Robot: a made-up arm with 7 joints.
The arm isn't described. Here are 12 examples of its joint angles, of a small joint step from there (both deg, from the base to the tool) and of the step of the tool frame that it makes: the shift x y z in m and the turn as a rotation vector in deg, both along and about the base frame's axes.
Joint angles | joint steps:
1: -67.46 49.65 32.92 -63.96 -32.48 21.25 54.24 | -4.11 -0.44 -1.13 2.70 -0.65 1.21 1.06
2: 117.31 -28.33 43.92 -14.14 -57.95 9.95 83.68 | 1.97 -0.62 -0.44 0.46 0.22 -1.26 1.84
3: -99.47 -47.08 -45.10 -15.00 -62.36 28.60 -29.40 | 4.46 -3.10 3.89 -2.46 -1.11 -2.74 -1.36
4: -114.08 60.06 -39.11 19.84 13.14 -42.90 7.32 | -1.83 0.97 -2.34 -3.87 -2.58 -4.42 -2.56
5: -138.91 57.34 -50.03 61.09 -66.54 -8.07 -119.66 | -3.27 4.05 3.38 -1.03 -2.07 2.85 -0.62
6: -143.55 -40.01 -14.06 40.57 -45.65 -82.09 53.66 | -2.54 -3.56 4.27 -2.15 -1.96 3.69 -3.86
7: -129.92 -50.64 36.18 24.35 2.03 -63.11 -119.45 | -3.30 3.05 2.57 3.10 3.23 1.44 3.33
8: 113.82 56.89 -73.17 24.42 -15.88 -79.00 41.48 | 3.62 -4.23 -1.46 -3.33 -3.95 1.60 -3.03
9: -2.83 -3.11 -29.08 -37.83 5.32 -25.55 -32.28 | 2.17 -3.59 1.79 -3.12 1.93 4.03 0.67
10: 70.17 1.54 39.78 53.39 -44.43 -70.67 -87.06 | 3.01 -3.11 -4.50 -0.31 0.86 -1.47 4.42
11: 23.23 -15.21 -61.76 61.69 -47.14 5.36 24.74 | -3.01 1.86 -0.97 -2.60 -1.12 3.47 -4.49
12: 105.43 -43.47 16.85 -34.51 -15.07 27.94 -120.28 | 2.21 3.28 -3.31 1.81 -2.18 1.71 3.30
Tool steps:
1: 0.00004 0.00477 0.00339 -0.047 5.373 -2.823
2: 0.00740 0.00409 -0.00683 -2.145 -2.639 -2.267
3: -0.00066 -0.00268 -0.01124 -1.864 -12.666 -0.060
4: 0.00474 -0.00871 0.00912 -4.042 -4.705 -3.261
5: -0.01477 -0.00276 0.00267 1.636 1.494 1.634
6: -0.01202 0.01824 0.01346 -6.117 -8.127 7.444
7: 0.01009 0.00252 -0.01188 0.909 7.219 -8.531
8: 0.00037 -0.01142 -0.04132 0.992 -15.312 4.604
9: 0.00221 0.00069 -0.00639 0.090 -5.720 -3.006
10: 0.00752 0.00600 -0.01278 -5.104 -4.360 6.859
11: 0.00749 -0.00991 0.00685 -4.345 -1.357 3.123
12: -0.00091 0.00315 0.00481 -2.821 1.750 -1.166
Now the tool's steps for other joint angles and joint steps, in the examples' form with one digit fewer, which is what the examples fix.
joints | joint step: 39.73 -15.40 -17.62 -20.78 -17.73 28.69 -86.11 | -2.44 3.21 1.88 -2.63 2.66 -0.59 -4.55
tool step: -0.0022 -0.0049 0.0117 -0.60 4.53 -2.86
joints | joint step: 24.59 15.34 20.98 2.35 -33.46 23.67 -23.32 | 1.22 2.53 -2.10 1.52 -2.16 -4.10 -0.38
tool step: -0.0027 0.0027 -0.0034 -2.62 1.81 4.88
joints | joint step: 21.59 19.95 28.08 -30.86 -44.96 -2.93 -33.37 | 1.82 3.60 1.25 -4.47 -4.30 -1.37 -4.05
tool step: 0.0084 -0.0147 -0.0033 -7.70 -4.01 -6.40
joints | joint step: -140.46 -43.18 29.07 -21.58 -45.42 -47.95 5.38 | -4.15 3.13 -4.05 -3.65 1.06 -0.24 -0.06
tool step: -0.0024 -0.0010 -0.0015 4.82 6.09 0.16
